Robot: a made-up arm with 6 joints.
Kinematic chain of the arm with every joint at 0, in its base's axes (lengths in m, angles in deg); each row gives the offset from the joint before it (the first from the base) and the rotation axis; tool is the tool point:
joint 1: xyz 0 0 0.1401 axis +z
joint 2: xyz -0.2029 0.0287 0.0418 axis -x
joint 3: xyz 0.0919 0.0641 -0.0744 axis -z
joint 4: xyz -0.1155 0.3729 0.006 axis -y
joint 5: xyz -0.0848 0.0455 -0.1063 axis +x
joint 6: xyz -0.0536 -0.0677 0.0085 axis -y
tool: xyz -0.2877 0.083 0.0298
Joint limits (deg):
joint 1: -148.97..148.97
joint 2: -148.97..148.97
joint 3: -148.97..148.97
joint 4: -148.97..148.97
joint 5: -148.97..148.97
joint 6: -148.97..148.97
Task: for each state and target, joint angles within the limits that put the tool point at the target. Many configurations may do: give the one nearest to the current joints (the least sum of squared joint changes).
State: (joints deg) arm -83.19 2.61 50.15 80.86 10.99 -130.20
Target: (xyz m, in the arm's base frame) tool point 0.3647 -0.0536 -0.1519
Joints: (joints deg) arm -89.05 38.62 58.14 90.39 17.02 -116.74
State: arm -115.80 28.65 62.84 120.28 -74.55 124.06
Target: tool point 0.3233 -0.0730 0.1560
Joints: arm -100.17 24.54 44.31 135.98 -78.24 145.57
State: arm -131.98 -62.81 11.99 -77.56 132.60 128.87
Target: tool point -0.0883 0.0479 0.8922
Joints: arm -129.50 -98.64 20.69 -76.44 115.35 106.76
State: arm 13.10 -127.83 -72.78 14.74 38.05 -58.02
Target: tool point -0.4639 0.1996 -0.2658
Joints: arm 7.16 -105.19 -97.35 10.15 16.19 -22.07
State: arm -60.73 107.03 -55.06 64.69 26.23 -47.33
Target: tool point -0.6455 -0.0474 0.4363
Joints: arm -23.34 115.41 -69.02 67.26 20.40 -25.40
